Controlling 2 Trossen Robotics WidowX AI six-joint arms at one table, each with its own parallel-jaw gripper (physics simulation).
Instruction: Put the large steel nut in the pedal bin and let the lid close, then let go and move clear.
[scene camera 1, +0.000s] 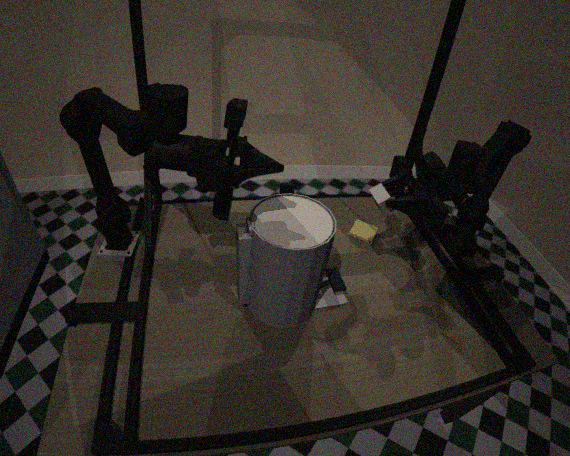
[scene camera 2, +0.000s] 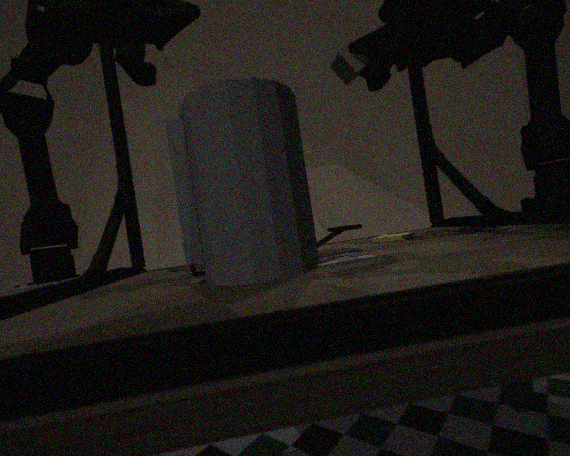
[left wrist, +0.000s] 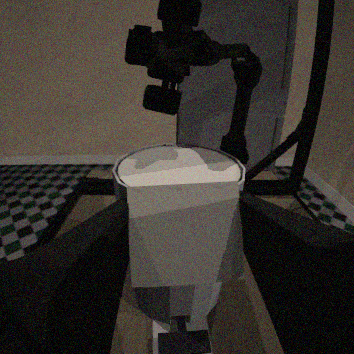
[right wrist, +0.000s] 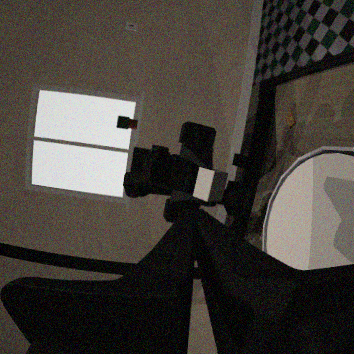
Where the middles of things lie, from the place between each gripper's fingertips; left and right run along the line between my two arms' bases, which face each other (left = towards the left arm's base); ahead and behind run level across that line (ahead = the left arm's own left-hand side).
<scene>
My right hand is 140 mm above the pale round lid (scene camera 1: 288, 221), 30 mm to the right of it and 30 mm past it.
The pale round lid lies 1 cm ahead of my left hand, 17 cm to the right of it and 7 cm below it.
</scene>
